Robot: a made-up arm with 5 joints.
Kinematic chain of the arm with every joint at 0, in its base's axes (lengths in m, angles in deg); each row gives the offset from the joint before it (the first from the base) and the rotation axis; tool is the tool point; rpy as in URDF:
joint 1: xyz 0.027 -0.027 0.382 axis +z
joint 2: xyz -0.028 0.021 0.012 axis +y
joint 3: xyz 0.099 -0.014 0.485 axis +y
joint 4: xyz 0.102 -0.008 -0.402 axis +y
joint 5: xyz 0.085 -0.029 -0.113 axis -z
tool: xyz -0.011 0.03 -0.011 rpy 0 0 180
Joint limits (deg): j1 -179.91..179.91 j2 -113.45..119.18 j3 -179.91..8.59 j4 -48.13..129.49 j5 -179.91..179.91
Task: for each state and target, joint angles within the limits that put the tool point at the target. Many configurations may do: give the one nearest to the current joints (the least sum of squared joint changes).
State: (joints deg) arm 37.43 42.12 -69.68 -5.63 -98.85
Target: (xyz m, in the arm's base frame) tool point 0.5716 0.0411 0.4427
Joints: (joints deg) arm 11.87 12.52 -38.48 0.01 -98.57
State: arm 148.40 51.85 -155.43 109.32 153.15
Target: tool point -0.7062 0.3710 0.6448
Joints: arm 155.10 48.77 -147.61 122.52 154.27
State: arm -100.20 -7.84 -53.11 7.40 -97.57
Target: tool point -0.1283 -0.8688 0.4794
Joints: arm -97.37 39.05 -88.12 2.05 -99.86
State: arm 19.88 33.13 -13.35 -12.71 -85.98
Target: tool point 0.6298 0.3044 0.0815
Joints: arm 32.07 58.85 -65.62 -17.03 -86.72
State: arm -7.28 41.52 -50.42 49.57 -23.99
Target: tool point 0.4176 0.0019 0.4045
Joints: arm 5.36 8.89 -34.94 61.53 -25.57
